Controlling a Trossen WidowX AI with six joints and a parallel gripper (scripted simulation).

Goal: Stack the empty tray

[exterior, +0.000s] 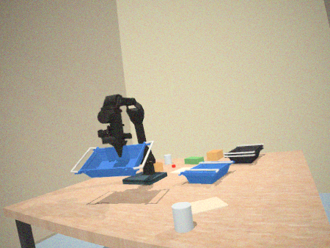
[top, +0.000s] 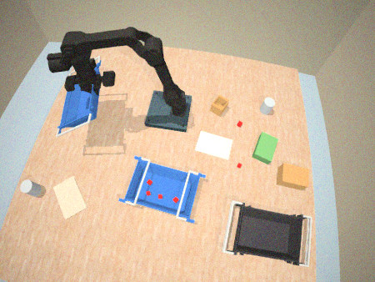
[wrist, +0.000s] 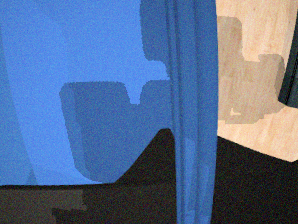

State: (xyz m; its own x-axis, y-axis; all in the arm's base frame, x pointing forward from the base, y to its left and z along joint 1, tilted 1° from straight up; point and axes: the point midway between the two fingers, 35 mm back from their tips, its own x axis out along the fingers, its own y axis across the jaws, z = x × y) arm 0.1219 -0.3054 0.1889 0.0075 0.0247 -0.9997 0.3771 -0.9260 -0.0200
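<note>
My gripper tip is 3 cm short of the blue tray and 7 cm to the left of it. Round my gripper tip: green block (6 cm behind, 72 cm to the left, 16 cm below); then small brown box (21 cm behind, 48 cm to the left, 17 cm below); then orange box (4 cm ahead, 86 cm to the left, 15 cm below).
</note>
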